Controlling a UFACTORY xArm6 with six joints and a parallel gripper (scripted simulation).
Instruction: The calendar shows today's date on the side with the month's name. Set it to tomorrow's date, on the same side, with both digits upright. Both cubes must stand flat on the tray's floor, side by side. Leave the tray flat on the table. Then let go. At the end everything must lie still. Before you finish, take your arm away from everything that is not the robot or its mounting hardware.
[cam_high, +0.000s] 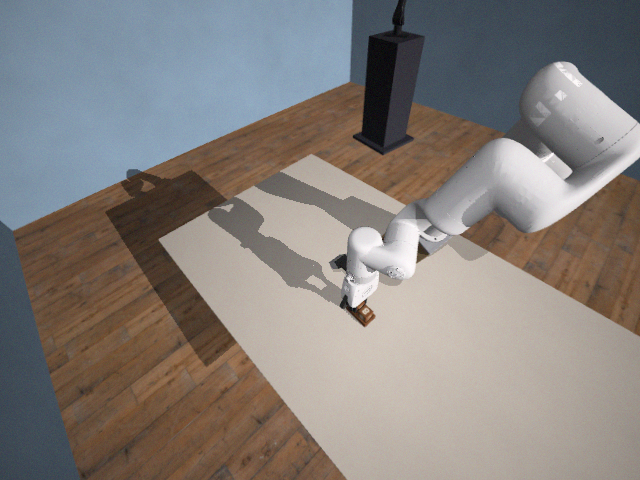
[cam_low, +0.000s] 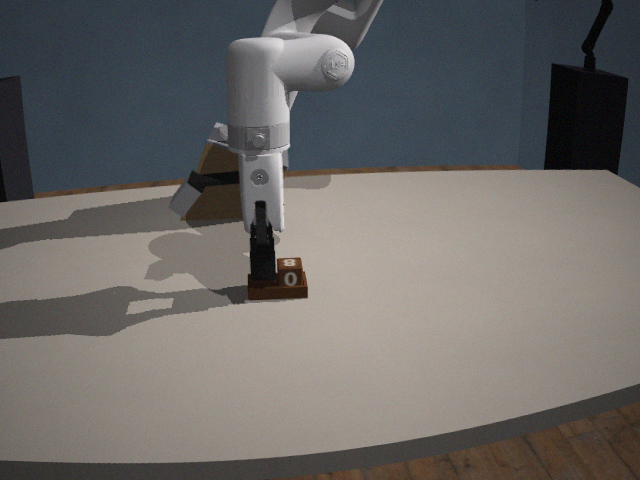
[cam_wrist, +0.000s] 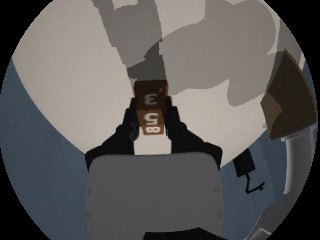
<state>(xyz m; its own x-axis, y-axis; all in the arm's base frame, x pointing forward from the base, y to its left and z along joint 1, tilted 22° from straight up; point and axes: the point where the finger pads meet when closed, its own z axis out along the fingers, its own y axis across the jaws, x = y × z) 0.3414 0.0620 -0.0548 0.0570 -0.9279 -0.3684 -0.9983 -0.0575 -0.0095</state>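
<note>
Now: hand 4 cm above the brown calendar tray and 2 cm to the right of it. Also, from my hand: brown cube: 3 cm to the left, 2 cm below; brown digit cube: 1 cm below.
</note>
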